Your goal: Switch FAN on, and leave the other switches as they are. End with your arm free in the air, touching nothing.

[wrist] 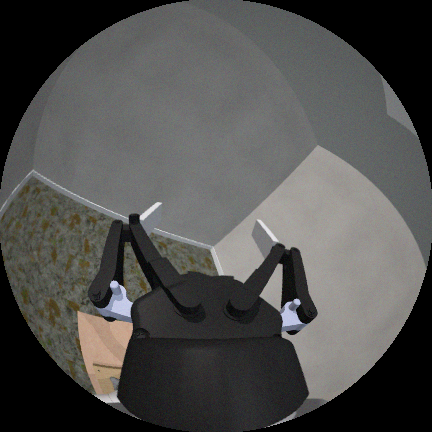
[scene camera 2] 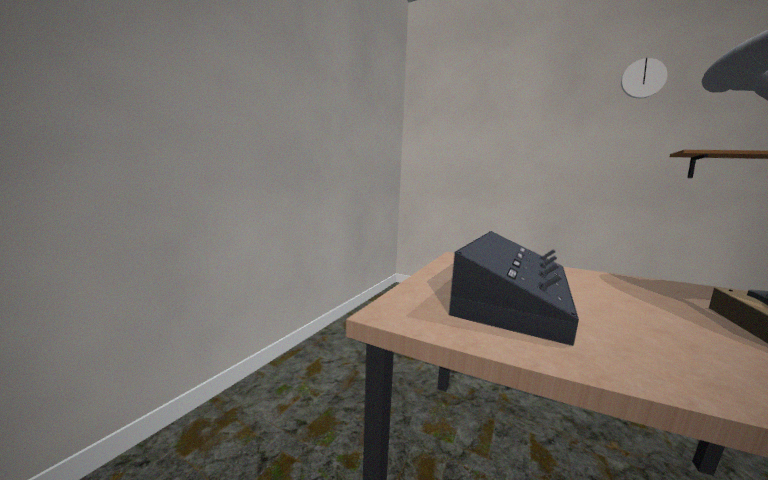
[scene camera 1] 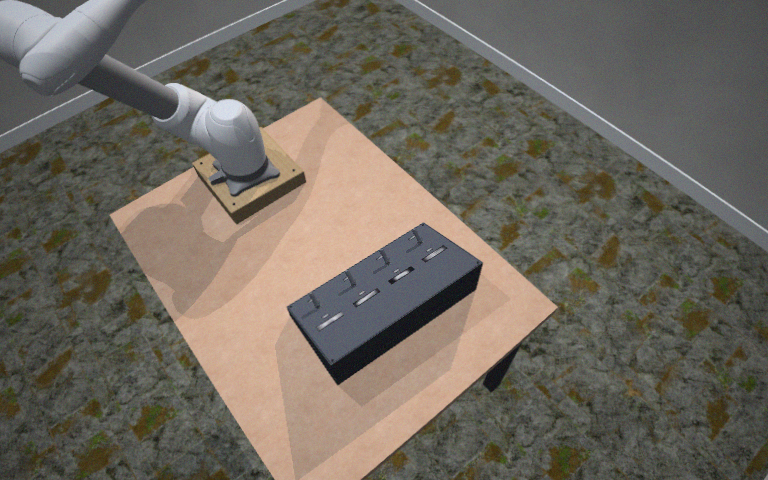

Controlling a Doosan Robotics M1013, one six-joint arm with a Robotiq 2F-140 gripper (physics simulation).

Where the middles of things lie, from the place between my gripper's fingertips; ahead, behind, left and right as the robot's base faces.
Scene:
Right now the dark sloped switch box (scene camera 1: 354,324) is 67 cm ahead of my hand, 37 cm to the right of it and 72 cm below it.

